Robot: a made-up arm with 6 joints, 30 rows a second.
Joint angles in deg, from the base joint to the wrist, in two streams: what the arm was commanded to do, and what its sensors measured. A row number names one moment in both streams.
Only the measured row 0 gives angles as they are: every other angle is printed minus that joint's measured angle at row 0.
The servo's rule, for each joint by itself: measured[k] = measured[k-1] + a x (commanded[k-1-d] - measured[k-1]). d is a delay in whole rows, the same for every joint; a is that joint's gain. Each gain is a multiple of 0.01, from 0.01 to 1. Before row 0 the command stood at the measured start. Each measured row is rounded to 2 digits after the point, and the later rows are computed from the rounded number. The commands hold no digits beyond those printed.
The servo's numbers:
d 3
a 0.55 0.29 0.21 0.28 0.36 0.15
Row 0, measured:
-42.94, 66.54, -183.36, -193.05, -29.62, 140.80
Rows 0 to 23, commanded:
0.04, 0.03, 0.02, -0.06, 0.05, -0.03
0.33, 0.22, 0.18, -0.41, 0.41, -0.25
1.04, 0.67, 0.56, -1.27, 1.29, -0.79
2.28, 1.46, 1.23, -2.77, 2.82, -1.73
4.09, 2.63, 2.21, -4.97, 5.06, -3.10
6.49, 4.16, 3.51, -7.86, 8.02, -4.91
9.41, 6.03, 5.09, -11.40, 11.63, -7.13
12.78, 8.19, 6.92, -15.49, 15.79, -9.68
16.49, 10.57, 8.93, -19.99, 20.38, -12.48
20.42, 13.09, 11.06, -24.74, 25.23, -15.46
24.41, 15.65, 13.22, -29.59, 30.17, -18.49
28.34, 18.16, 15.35, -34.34, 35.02, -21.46
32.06, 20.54, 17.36, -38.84, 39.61, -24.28
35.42, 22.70, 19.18, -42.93, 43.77, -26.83
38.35, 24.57, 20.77, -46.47, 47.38, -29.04
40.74, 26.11, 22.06, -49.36, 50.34, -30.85
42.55, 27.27, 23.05, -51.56, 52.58, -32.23
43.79, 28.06, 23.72, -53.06, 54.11, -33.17
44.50, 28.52, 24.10, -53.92, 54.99, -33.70
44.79, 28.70, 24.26, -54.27, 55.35, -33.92
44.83, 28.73, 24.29, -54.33, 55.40, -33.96
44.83, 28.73, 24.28, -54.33, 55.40, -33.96
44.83, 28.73, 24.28, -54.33, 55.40, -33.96
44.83, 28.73, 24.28, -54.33, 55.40, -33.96
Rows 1 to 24, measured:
0.00, 0.00, 0.00, 0.00, 0.00, 0.00
0.00, 0.00, 0.00, 0.00, 0.00, 0.00
0.00, 0.00, 0.00, 0.00, 0.00, 0.00
0.02, 0.01, 0.00, -0.02, 0.02, 0.00
0.19, 0.07, 0.04, -0.13, 0.16, -0.04
0.66, 0.24, 0.15, -0.45, 0.57, -0.15
1.55, 0.59, 0.38, -1.10, 1.38, -0.39
2.95, 1.18, 0.76, -2.18, 2.70, -0.80
4.90, 2.04, 1.34, -3.77, 4.62, -1.42
7.38, 3.20, 2.13, -5.91, 7.14, -2.28
10.35, 4.65, 3.14, -8.59, 10.25, -3.39
13.73, 6.37, 4.36, -11.78, 13.90, -4.75
17.41, 8.32, 5.77, -15.41, 17.98, -6.36
21.26, 10.45, 7.33, -19.38, 22.37, -8.18
25.15, 12.69, 9.01, -23.57, 26.92, -10.17
28.95, 14.97, 10.76, -27.85, 31.49, -12.29
32.51, 17.21, 12.53, -32.07, 35.91, -14.47
35.72, 19.34, 14.26, -36.10, 40.04, -16.66
38.48, 21.30, 15.90, -39.81, 43.75, -18.79
40.72, 23.03, 17.40, -43.10, 46.93, -20.81
42.41, 24.49, 18.73, -45.89, 49.51, -22.66
43.56, 25.66, 19.86, -48.14, 51.48, -24.32
44.24, 26.54, 20.78, -49.86, 52.87, -25.76
44.56, 27.18, 21.52, -51.11, 53.78, -26.99

